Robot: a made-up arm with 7 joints.
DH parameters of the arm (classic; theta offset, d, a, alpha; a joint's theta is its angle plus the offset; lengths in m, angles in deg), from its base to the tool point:
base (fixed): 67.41 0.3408 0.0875 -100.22
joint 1: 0 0.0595 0.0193 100.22
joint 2: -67.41 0.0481 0.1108 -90
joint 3: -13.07 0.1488 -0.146 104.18
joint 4: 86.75 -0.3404 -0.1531 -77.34
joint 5: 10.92 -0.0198 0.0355 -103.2
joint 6: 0 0.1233 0.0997 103.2
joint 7: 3.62 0.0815 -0.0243 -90
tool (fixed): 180 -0.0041 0 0
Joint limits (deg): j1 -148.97..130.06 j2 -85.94..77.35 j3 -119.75..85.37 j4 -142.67..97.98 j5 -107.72..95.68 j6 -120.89..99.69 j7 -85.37..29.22
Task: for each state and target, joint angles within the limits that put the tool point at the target. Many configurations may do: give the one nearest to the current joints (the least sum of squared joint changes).
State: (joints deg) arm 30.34 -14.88 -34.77 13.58 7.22 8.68 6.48
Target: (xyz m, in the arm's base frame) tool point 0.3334 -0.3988 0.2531
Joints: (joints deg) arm 53.61 -46.89 -59.54 17.12 19.91 8.04 4.14
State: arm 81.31 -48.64 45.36 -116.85 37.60 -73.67 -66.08
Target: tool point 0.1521 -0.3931 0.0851
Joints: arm 112.80 -85.94 20.75 -138.15 57.41 -80.53 -59.06
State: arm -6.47 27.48 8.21 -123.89 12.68 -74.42 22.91
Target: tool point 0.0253 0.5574 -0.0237
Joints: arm -2.42 -0.03 -3.80 -131.76 -4.73 -60.27 26.94
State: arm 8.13 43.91 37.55 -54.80 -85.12 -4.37 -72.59
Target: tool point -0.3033 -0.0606 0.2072
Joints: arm -18.20 77.35 57.01 -21.85 -74.91 -30.59 -59.81
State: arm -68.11 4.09 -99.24 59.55 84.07 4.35 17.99
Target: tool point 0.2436 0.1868 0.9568
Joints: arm -56.84 18.96 -92.33 83.00 59.33 37.59 18.99
